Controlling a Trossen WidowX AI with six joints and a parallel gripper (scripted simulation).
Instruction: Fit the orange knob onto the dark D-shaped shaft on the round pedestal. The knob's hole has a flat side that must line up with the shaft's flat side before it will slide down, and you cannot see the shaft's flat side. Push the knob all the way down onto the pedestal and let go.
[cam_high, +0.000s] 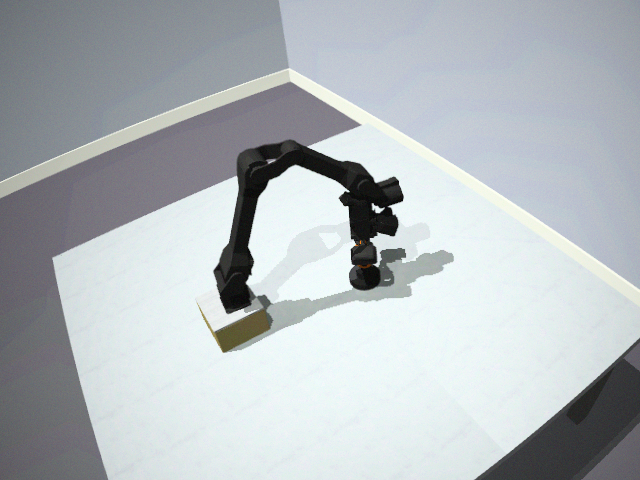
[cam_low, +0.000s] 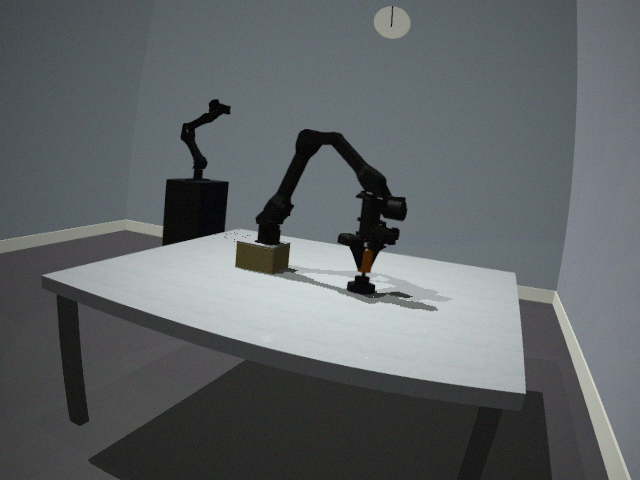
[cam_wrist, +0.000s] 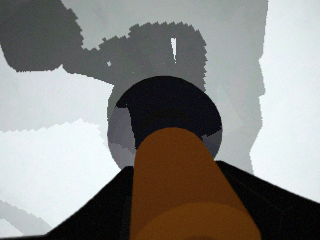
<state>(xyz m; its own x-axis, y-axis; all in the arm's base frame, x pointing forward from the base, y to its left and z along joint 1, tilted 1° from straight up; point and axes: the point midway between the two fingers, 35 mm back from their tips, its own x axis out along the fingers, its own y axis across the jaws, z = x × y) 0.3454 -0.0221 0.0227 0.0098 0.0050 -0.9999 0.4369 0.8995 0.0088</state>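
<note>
Now: the orange knob 2 cm above my gripper tip. The rest, counted from my gripper tip: dark round pedestal: 4 cm below.
</note>
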